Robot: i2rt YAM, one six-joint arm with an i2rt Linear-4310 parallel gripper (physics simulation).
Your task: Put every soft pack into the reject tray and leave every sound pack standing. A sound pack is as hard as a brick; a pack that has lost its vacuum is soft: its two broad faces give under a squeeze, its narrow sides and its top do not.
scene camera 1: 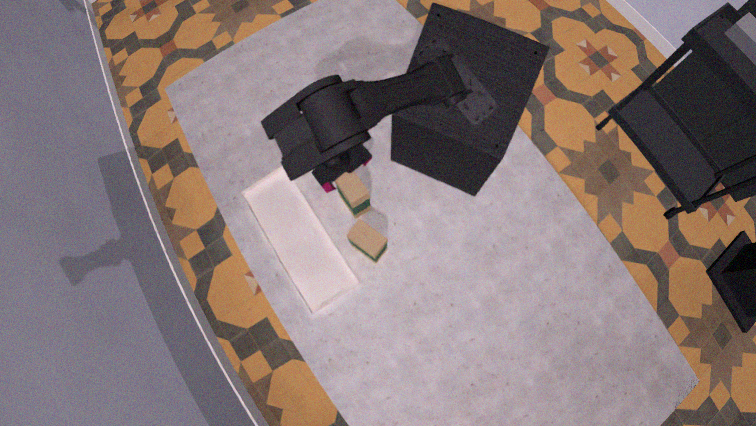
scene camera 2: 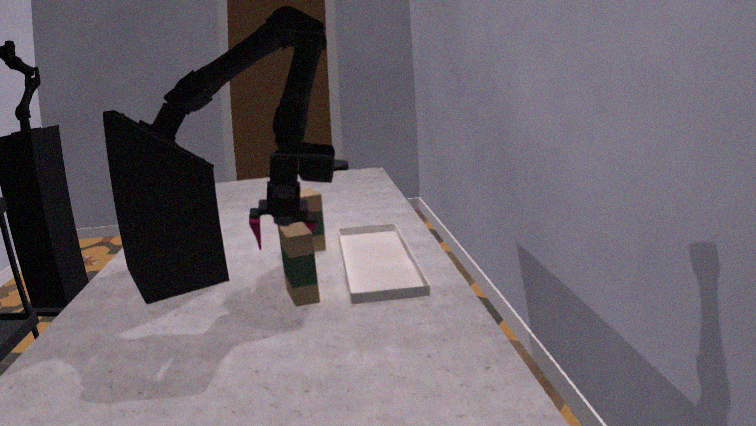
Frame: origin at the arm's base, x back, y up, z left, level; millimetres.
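Seen in the pictures: arm's base, link origin: (scene camera 1: 456,80) (scene camera 2: 159,138).
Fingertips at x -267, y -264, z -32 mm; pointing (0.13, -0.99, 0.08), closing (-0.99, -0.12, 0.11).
Offsets run from my fingertips to a thing's middle. Level surfaces: height alone.
A tan and green pack (scene camera 1: 367,239) (scene camera 2: 301,269) stands upright nearest scene camera 2. A second pack {dy +66, dx -29, dz +53 mm} (scene camera 1: 353,191) stands close behind it; in the scene camera 2 view it is almost wholly hidden by the first pack and the gripper. A third pack {dy +6, dx -60, dz +185 mm} (scene camera 2: 319,222) stands farther back, partly covered by the gripper, and is hidden under the arm in the scene camera 1 view. My gripper (scene camera 1: 347,173) (scene camera 2: 284,242) is open, pointing down beside the second pack's top; its magenta fingertips are spread wide. The white reject tray {dy -54, dx -202, dz +53 mm} (scene camera 1: 301,243) (scene camera 2: 383,259) holds no pack.
The arm's black pedestal (scene camera 1: 476,132) (scene camera 2: 169,222) stands on the grey table {dy -65 mm} (scene camera 1: 476,317) (scene camera 2: 370,359), on the packs' other side from the tray. A wall (scene camera 1: 52,105) (scene camera 2: 581,132) runs beyond the tray's side. A black chair-like frame (scene camera 1: 682,116) stands off the table.
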